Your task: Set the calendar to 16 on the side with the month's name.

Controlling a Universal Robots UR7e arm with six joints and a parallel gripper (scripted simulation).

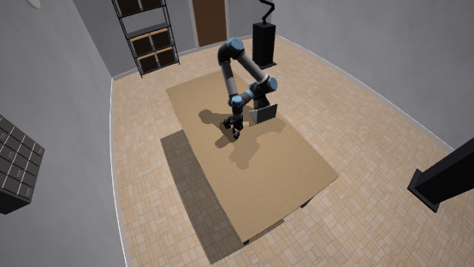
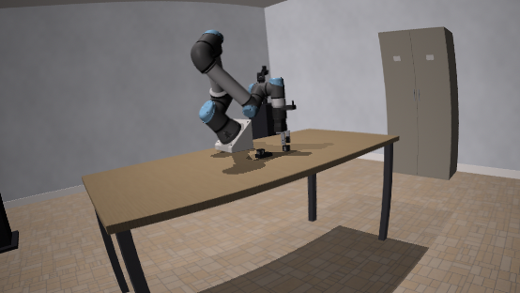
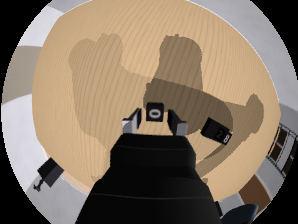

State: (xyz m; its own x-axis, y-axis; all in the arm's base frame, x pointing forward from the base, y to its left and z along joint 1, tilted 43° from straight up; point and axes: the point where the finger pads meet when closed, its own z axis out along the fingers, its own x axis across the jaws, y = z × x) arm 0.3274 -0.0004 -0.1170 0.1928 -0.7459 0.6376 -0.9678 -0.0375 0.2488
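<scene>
Right now the black date cube is 40 mm below my hand. Also, from my hand: dark calendar tray: 150 mm to the right, 50 mm below, 10 mm behind.
</scene>
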